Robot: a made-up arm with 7 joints. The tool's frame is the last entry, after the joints. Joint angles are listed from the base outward. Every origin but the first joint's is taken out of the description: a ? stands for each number. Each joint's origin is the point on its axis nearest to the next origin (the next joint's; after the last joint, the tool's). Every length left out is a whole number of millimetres.
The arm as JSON. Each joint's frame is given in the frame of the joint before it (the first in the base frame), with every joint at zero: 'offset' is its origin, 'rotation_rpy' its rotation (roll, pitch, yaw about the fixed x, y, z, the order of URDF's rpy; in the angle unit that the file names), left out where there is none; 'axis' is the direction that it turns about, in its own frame. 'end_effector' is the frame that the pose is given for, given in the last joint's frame.
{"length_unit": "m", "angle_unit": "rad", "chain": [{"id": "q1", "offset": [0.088, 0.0, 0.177], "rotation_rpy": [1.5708, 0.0, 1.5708], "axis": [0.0, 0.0, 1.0]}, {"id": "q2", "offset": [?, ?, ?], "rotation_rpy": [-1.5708, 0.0, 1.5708], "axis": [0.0, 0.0, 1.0]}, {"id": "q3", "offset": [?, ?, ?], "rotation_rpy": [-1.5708, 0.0, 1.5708], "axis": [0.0, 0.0, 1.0]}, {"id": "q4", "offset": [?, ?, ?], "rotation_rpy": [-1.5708, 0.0, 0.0], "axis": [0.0, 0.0, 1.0]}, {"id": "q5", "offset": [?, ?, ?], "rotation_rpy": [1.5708, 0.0, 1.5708], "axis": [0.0, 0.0, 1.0]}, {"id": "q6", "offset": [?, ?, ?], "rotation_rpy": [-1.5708, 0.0, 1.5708], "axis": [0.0, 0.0, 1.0]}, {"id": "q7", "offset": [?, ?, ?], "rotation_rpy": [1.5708, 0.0, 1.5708], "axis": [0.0, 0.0, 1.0]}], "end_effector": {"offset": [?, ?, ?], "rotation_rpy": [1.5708, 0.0, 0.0]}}
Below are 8 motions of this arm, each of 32 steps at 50 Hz.
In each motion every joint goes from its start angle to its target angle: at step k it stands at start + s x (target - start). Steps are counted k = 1, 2, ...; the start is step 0. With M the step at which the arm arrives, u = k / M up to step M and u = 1 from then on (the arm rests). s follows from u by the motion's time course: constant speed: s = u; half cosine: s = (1 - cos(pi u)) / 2; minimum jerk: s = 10 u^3 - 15 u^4 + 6 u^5.
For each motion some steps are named. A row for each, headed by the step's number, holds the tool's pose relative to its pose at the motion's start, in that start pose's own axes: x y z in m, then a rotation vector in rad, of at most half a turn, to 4 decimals.
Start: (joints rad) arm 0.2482 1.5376 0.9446 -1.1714 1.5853 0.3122 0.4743
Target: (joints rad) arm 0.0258 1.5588 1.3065 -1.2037 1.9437 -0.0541 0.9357
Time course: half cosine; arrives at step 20
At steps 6, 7, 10, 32:
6: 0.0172 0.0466 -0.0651 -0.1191 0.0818 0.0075
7: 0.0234 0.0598 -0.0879 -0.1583 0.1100 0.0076
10: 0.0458 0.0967 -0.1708 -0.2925 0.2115 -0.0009
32: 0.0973 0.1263 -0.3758 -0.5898 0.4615 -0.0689

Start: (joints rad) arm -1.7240 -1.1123 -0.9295 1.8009 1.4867 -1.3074 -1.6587
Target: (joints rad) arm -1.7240 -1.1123 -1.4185 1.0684 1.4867 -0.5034 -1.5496
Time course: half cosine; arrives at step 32
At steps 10, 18, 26, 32:
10: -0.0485 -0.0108 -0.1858 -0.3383 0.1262 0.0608
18: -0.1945 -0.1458 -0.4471 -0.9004 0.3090 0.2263
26: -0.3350 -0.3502 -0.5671 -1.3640 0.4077 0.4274
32: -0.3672 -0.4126 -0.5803 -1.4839 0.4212 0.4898

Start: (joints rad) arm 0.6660 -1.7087 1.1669 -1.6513 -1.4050 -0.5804 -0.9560
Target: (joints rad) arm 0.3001 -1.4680 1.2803 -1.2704 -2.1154 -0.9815 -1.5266
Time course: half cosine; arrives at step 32
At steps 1, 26, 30, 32:
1: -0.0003 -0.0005 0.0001 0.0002 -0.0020 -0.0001
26: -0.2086 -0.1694 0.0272 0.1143 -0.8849 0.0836
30: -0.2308 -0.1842 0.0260 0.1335 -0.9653 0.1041
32: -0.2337 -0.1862 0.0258 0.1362 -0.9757 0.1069

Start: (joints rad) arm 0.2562 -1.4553 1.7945 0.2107 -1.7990 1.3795 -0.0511
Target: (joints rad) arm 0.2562 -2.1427 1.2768 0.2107 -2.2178 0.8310 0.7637
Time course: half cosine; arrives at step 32
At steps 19, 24, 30, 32:
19: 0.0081 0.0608 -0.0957 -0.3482 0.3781 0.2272
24: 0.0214 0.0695 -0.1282 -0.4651 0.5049 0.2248
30: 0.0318 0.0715 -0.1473 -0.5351 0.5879 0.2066
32: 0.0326 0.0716 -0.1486 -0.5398 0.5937 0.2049

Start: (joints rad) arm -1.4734 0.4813 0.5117 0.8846 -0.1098 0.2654 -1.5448
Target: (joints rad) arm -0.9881 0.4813 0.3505 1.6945 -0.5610 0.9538 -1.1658
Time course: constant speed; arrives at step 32
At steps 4, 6, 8, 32:
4: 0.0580 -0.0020 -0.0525 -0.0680 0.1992 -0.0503
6: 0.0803 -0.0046 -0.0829 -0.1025 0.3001 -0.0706
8: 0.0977 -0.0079 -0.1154 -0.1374 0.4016 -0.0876
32: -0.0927 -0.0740 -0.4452 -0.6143 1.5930 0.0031

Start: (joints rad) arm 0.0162 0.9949 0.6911 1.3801 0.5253 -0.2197 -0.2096
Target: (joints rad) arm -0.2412 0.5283 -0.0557 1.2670 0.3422 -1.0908 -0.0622
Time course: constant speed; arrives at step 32
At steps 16, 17, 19, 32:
16: -0.1947 0.0991 -0.3530 -0.2407 0.3686 0.4582
17: -0.2105 0.0988 -0.3710 -0.2514 0.3967 0.4868
19: -0.2429 0.0962 -0.4047 -0.2711 0.4546 0.5440
32: -0.4627 0.0288 -0.5405 -0.3320 0.8743 0.9102

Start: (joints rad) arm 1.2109 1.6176 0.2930 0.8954 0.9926 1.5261 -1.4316
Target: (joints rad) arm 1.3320 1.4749 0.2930 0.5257 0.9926 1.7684 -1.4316
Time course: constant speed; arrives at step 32
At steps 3, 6, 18, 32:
3: 0.0051 0.0076 -0.0232 -0.0460 0.0059 -0.0098
6: 0.0099 0.0142 -0.0466 -0.0920 0.0116 -0.0195
18: 0.0269 0.0297 -0.1415 -0.2765 0.0324 -0.0557
32: 0.0420 0.0261 -0.2516 -0.4921 0.0525 -0.0942

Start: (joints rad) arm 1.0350 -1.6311 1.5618 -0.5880 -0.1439 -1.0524 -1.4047
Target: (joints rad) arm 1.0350 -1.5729 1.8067 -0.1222 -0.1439 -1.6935 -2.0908
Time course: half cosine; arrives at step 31
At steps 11, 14, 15, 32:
11: -0.0089 -0.0582 0.0174 0.1004 -0.1236 -0.0937
14: -0.0127 -0.0896 0.0255 0.1438 -0.1971 -0.1557
15: -0.0140 -0.1006 0.0282 0.1573 -0.2243 -0.1792
32: -0.0306 -0.2115 0.0494 0.2396 -0.5557 -0.4692

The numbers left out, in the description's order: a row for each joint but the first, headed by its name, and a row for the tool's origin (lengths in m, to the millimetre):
q2: -0.084 0.054 0.0
q3: -0.151 -0.029 0.0
q4: 0.052 0.237 0.0
q5: -0.042 0.042 0.0
q6: 0.111 0.181 0.0
q7: 0.444 0.112 0.0
tool: 0.025 -0.218 0.0

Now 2 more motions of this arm.
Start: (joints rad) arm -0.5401 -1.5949 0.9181 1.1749 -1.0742 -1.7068 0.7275
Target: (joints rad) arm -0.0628 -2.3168 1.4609 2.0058 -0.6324 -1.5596 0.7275
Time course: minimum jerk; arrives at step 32
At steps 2, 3, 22, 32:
2: 0.0013 -0.0019 0.0006 0.0026 0.0013 -0.0022
3: 0.0042 -0.0062 0.0020 0.0082 0.0042 -0.0072
22: 0.0973 -0.7709 -0.0609 0.7819 0.3087 -0.7963
32: 0.0215 -0.8944 -0.0884 0.9010 0.3105 -0.9473

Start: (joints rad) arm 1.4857 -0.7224 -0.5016 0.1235 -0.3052 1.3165 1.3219
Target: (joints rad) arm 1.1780 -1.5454 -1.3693 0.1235 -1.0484 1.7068 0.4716
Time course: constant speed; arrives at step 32
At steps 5, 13, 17, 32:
5: 0.0511 -0.0345 -0.0125 -0.0305 0.0421 -0.1163
13: 0.1261 -0.0965 -0.0330 -0.0852 0.1343 -0.3105
17: 0.1598 -0.1301 -0.0466 -0.1192 0.1907 -0.4082
32: 0.2449 -0.2621 -0.1390 -0.3199 0.4593 -0.7264

